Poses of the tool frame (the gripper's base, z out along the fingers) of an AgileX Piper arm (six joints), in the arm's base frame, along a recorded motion.
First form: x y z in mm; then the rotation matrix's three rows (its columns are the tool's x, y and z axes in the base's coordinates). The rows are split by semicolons.
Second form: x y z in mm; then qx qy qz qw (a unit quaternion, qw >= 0). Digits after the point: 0 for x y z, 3 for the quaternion.
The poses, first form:
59 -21 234; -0.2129 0.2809 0.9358; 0.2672 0.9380 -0.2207; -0.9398 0.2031 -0.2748
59 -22 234; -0.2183 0.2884 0.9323; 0.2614 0.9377 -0.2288; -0.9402 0.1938 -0.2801
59 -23 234; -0.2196 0.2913 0.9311; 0.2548 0.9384 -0.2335; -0.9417 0.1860 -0.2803
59 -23 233; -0.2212 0.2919 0.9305; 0.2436 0.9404 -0.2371; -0.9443 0.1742 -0.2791
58 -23 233; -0.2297 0.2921 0.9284; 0.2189 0.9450 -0.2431; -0.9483 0.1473 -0.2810
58 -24 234; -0.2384 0.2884 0.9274; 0.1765 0.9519 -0.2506; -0.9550 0.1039 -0.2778
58 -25 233; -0.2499 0.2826 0.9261; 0.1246 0.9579 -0.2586; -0.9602 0.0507 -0.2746
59 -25 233; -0.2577 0.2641 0.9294; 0.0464 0.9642 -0.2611; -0.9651 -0.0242 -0.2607
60 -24 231; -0.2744 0.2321 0.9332; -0.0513 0.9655 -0.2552; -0.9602 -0.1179 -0.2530
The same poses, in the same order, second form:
59 -21 234 0.176 0.779 -0.006 0.602
59 -22 234 0.176 0.780 -0.011 0.600
59 -23 234 0.175 0.781 -0.015 0.600
59 -23 233 0.171 0.781 -0.020 0.600
58 -23 233 0.163 0.784 -0.031 0.599
58 -24 234 0.148 0.786 -0.047 0.599
58 -25 233 0.129 0.788 -0.066 0.599
59 -25 233 0.099 0.788 -0.091 0.601
60 -24 231 0.057 0.789 -0.118 0.600

